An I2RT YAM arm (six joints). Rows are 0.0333 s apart.
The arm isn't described. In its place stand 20 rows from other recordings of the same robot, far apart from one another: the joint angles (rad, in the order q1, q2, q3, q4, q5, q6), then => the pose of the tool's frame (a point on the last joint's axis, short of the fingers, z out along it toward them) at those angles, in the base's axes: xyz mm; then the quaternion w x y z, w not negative.
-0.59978, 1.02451, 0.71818, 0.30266, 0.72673, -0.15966 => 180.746 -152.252 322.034 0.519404 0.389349 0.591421 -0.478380
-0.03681, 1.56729, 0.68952, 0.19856, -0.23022, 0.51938 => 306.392 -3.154 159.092 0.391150 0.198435 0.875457 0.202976
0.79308, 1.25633, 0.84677, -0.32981, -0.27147, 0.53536 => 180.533 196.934 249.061 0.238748 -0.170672 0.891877 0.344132
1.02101, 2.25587, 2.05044, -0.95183, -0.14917, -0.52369 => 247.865 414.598 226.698 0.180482 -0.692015 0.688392 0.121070
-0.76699, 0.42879, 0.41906, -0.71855, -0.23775, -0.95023 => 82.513 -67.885 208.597 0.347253 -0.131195 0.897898 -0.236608
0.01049, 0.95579, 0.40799, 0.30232, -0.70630, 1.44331 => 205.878 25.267 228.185 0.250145 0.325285 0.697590 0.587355
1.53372, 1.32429, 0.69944, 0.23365, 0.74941, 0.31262 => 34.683 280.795 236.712 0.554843 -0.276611 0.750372 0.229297
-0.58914, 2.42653, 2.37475, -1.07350, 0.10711, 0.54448 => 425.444 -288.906 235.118 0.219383 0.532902 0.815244 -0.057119
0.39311, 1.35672, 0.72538, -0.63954, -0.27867, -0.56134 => 207.851 96.797 171.909 0.158963 -0.468190 0.860262 0.124410
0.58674, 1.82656, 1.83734, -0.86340, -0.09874, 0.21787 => 333.763 226.115 349.152 0.304880 -0.188533 0.916038 0.179941
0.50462, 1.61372, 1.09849, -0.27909, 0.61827, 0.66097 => 313.088 149.351 235.264 0.456064 0.183676 0.870015 -0.036642
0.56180, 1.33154, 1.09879, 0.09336, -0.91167, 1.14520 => 242.741 186.050 358.542 0.136939 -0.081784 0.732022 0.662346
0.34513, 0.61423, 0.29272, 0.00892, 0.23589, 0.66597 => 152.448 45.967 211.757 0.557314 0.196607 0.781569 0.199743
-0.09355, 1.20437, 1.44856, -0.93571, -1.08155, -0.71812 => 220.506 10.873 419.569 0.519153 -0.446855 0.670947 0.283957
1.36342, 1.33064, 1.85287, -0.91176, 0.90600, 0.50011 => 74.442 217.730 507.695 0.590425 -0.091074 0.780282 0.185104
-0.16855, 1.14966, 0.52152, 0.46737, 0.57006, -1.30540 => 241.459 -60.576 242.367 0.316597 -0.239867 0.714035 -0.576528
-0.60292, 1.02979, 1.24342, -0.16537, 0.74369, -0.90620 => 159.992 -139.404 455.211 0.319729 0.162937 0.675055 -0.644613
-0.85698, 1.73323, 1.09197, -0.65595, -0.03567, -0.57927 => 213.432 -244.465 170.045 0.114298 0.134686 0.981304 -0.076407
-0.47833, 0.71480, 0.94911, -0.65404, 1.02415, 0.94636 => 100.940 -86.593 364.090 0.556851 0.679823 0.379155 -0.289826
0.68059, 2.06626, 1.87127, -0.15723, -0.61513, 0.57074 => 371.200 326.971 321.589 0.296719 -0.215898 0.770884 0.520658
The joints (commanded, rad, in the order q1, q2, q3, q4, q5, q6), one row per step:
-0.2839, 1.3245, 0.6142, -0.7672, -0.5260, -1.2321
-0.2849, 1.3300, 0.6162, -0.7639, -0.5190, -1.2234
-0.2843, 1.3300, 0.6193, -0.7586, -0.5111, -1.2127
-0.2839, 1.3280, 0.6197, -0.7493, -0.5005, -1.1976
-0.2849, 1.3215, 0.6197, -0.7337, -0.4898, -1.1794
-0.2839, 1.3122, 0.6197, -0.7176, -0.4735, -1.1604
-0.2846, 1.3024, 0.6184, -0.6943, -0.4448, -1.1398
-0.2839, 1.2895, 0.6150, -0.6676, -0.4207, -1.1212
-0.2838, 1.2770, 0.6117, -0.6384, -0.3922, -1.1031
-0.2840, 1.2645, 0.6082, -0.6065, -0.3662, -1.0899
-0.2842, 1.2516, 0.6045, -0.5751, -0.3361, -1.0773
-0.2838, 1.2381, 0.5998, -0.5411, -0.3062, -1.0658
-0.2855, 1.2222, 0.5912, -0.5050, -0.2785, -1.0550
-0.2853, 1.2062, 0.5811, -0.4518, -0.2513, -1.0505
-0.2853, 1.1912, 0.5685, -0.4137, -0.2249, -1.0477
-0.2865, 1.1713, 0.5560, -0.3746, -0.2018, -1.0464
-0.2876, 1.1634, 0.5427, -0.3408, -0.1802, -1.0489
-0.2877, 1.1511, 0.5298, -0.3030, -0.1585, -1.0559
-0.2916, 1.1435, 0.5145, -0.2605, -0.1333, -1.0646
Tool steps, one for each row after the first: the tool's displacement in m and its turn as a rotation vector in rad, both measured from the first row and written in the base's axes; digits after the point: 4 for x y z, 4 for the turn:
0.0009, -0.0007, -0.0006, -0.0047, 0.0061, -0.0092
0.0020, -0.0011, 0.0001, -0.0123, 0.0051, -0.0186
0.0029, -0.0017, 0.0004, -0.0222, 0.0034, -0.0325
0.0041, -0.0026, 0.0016, -0.0341, -0.0071, -0.0509
0.0053, -0.0033, 0.0032, -0.0516, -0.0193, -0.0691
0.0068, -0.0048, 0.0046, -0.0816, -0.0345, -0.0931
0.0081, -0.0058, 0.0063, -0.1082, -0.0565, -0.1144
0.0096, -0.0072, 0.0081, -0.1389, -0.0805, -0.1378
0.0114, -0.0087, 0.0101, -0.1683, -0.1098, -0.1579
0.0129, -0.0102, 0.0123, -0.2011, -0.1385, -0.1795
0.0145, -0.0117, 0.0145, -0.2337, -0.1703, -0.2009
0.0153, -0.0132, 0.0164, -0.2640, -0.2035, -0.2244
0.0174, -0.0148, 0.0190, -0.2979, -0.2547, -0.2431
0.0176, -0.0158, 0.0201, -0.3279, -0.2884, -0.2593
0.0175, -0.0169, 0.0223, -0.3561, -0.3288, -0.2759
0.0174, -0.0179, 0.0219, -0.3814, -0.3527, -0.2868
0.0175, -0.0187, 0.0227, -0.4098, -0.3864, -0.2947
0.0175, -0.0205, 0.0223, -0.4424, -0.4162, -0.3066

